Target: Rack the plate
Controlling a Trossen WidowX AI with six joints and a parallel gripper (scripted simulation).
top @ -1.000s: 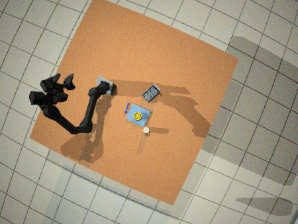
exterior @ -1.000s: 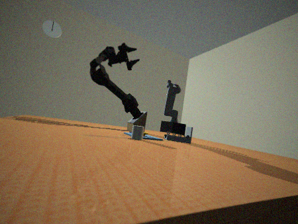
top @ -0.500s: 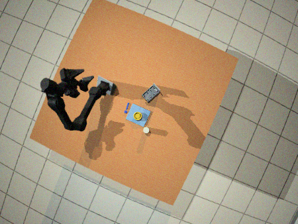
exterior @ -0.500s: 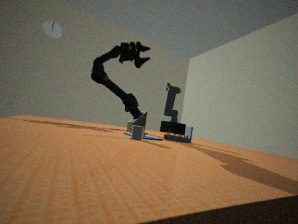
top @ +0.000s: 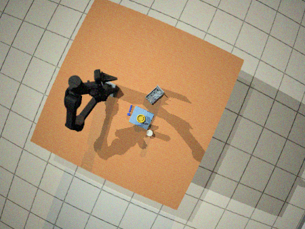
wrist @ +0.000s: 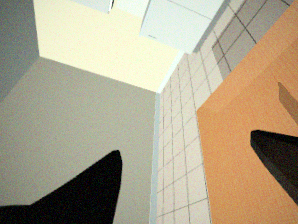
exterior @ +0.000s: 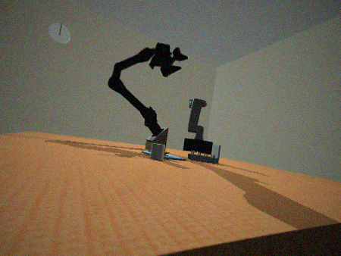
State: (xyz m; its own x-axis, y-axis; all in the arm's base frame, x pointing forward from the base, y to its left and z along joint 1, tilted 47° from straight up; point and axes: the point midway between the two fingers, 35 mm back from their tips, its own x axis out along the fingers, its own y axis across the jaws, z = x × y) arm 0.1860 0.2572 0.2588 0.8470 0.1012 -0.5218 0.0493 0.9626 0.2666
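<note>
My gripper tip is 47 cm above the yellow plate, 14 cm to the left of it and 14 cm short of it. Also, from my gripper tip: blue spoon (49 cm below, 12 cm to the right, 4 cm ahead); light blue mat (49 cm below, 14 cm to the right, 14 cm ahead); dish rack (47 cm below, 17 cm ahead, 5 cm to the left).
</note>
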